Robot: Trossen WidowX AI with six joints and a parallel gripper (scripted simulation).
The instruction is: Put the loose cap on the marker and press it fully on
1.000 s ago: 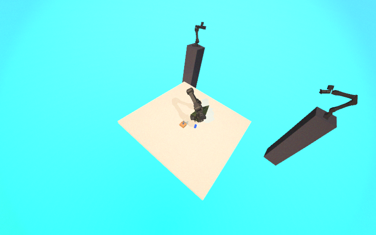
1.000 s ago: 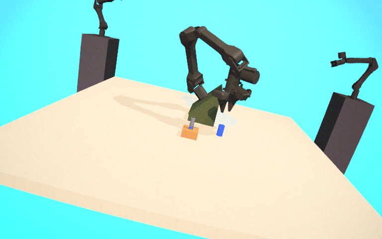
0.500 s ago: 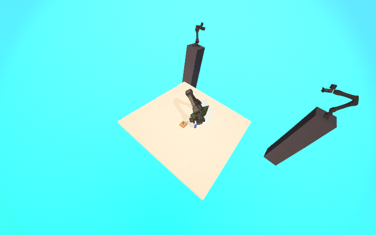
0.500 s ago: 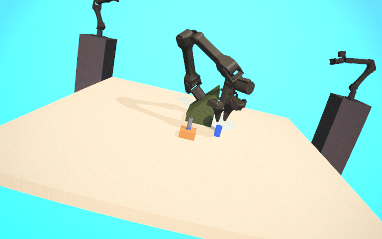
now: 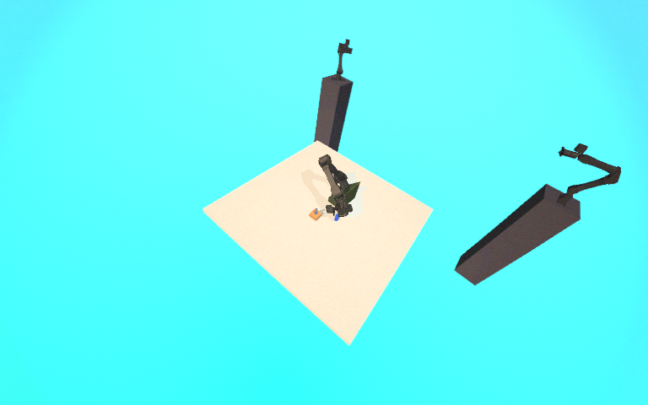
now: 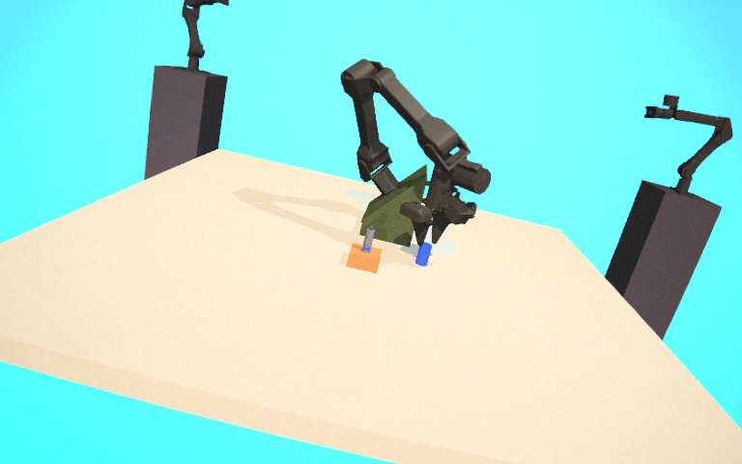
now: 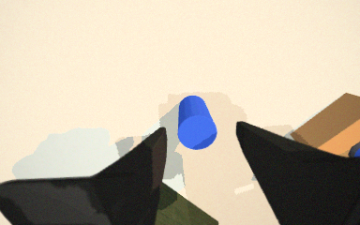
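My gripper tip is now 3 cm above the marker cap. From my gripper tip the other things lie so: holder block (9 cm ahead, 13 cm to the right, 3 cm below).
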